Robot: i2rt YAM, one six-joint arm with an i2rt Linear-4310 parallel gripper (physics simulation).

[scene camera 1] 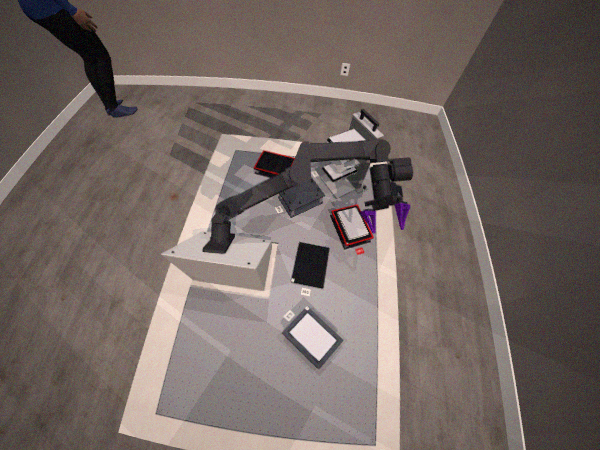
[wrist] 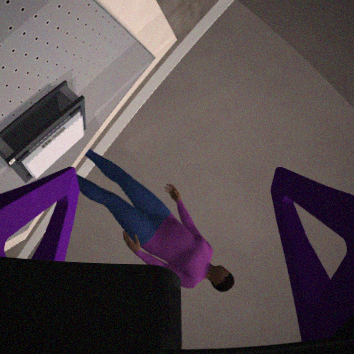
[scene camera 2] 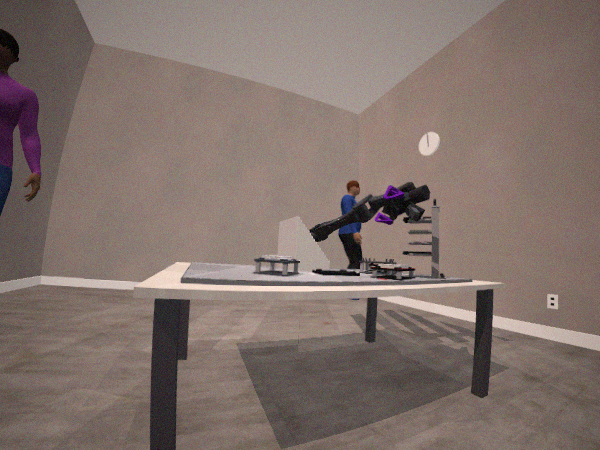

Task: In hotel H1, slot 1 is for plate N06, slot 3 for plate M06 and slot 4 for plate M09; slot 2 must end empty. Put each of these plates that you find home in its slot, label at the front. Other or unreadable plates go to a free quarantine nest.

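Places are measured from the arm's base along level axes (x ahead, y left, z up), in centimetres.
Pixels of known places: gripper, between the fingertips: (scene camera 1: 387,231) (wrist: 174,177) (scene camera 2: 380,209); arm's base, origin of its link: (scene camera 1: 220,243) (scene camera 2: 303,244).
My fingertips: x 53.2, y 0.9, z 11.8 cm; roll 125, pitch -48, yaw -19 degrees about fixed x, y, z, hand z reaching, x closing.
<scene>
Ahead of a thing's pixels: the offset from my fingertips to its top centre. "spot": to the spot under its first point.
My gripper (scene camera 1: 386,218) (scene camera 2: 388,205) (wrist: 174,177) has its purple fingers wide apart and empty, high above the table's far side edge. Hotel H1 (scene camera 1: 361,126) (scene camera 2: 436,250) is a light upright with a black handle and several shelves, partly hidden by the arm. Near it a pale, dark-edged piece @(spot: dx -10.8, dy +31.2, dz -9.5 cm) (scene camera 1: 340,171) shows; I cannot tell its shelf. A white plate @(dx -21.0, dy -29.0, dz -18.4 cm) (scene camera 1: 313,336) (wrist: 56,144) lies on a grey raised nest (scene camera 1: 291,340) (scene camera 2: 258,260) (wrist: 83,106). Another white plate @(dx -4.8, dy +13.8, dz -19.4 cm) (scene camera 1: 354,223) lies in a red-rimmed nest @(spot: dx +2.5, dy +7.6, dz -20.9 cm) (scene camera 1: 371,238). No plate label is readable.
A black pad @(spot: dx -21.2, dy -3.3, dz -23.7 cm) (scene camera 1: 311,265) lies mid-table. A dark nest @(dx -25.9, dy +26.9, dz -17.3 cm) (scene camera 1: 301,200) stands below the arm. A red-rimmed black nest @(dx -38.3, dy +44.5, dz -20.3 cm) (scene camera 1: 273,163) is at the back. The arm's pale base block (scene camera 1: 225,275) is on the left. One person (wrist: 180,245) shows in the wrist view, another (scene camera 2: 348,215) behind the arm.
</scene>
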